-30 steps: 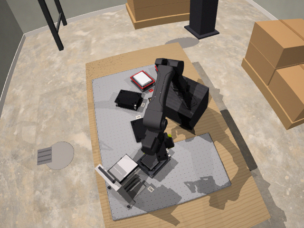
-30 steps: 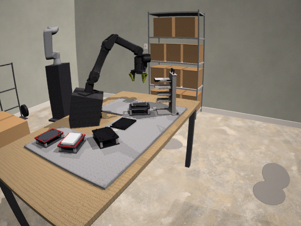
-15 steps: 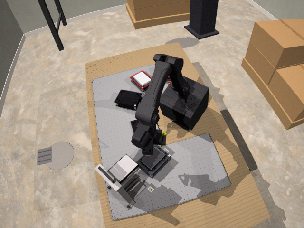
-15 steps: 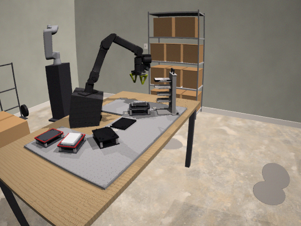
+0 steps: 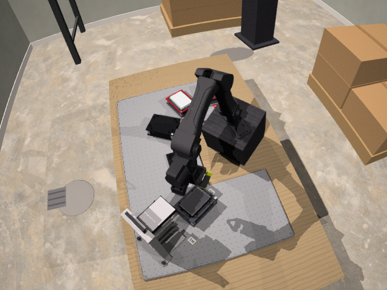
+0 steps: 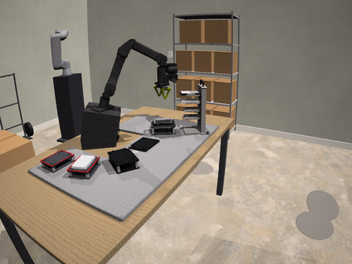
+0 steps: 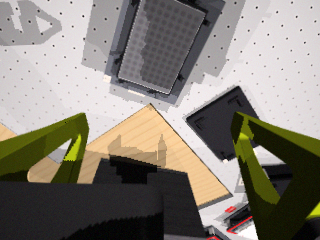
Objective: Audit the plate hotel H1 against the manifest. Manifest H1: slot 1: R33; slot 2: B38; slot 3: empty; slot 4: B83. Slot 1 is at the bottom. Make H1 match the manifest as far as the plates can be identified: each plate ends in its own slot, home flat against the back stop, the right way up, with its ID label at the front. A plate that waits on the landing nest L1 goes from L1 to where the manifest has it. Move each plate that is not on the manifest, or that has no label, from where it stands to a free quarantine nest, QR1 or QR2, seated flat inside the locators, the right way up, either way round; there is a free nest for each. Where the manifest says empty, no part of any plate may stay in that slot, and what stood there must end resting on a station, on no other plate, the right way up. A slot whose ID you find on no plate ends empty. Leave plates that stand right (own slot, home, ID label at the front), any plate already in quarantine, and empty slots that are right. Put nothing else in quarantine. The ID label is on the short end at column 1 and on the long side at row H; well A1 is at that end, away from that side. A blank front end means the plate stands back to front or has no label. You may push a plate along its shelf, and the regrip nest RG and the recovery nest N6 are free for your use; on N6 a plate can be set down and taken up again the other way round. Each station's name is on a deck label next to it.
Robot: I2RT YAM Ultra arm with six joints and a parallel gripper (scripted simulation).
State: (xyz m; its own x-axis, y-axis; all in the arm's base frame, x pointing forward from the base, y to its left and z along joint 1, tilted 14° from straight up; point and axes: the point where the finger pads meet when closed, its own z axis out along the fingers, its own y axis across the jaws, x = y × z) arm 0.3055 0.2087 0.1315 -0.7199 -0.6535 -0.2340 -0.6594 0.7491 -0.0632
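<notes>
Right now the dark well plate is 18 cm below my hand. From my hand the other things lie so: RG deck label 10 cm behind, 4 cm to the right, 25 cm below; hotel upright post 25 cm ahead, 10 cm to the left, 9 cm below; regrip nest 19 cm below.
</notes>
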